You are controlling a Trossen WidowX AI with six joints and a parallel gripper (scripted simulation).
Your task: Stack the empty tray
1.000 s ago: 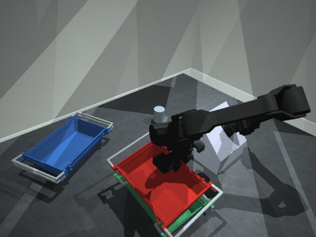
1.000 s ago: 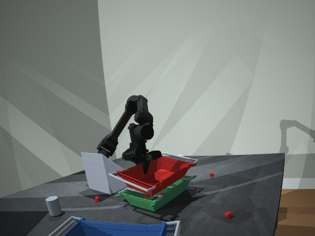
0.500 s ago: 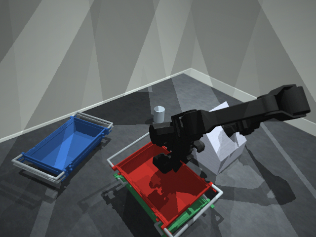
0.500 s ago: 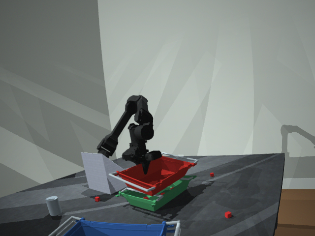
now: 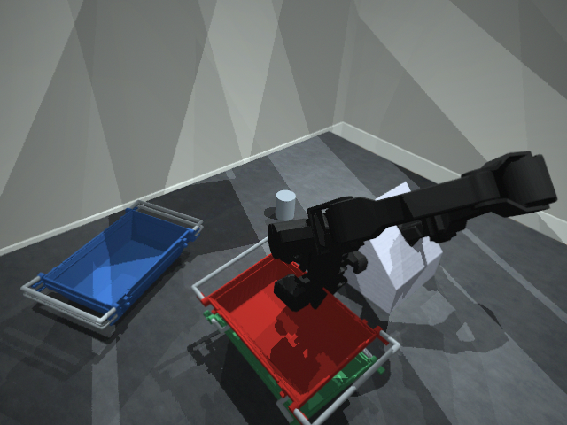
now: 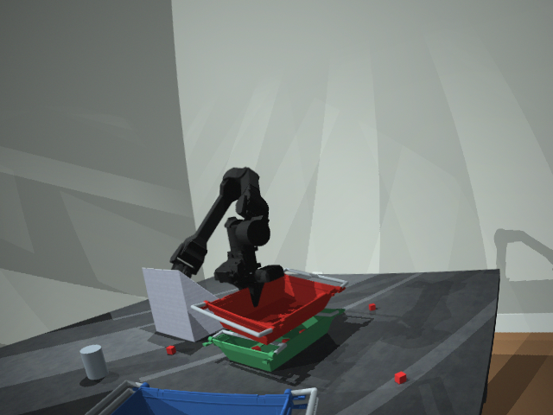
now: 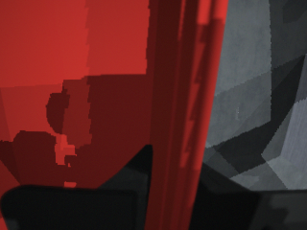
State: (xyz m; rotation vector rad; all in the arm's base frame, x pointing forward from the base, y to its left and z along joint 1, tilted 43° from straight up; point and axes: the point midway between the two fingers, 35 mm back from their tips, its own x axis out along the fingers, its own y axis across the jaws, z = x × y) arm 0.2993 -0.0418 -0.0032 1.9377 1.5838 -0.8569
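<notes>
My gripper tip is 8 cm short of the red tray, 2 cm below it and 1 cm to the left of it.
</notes>
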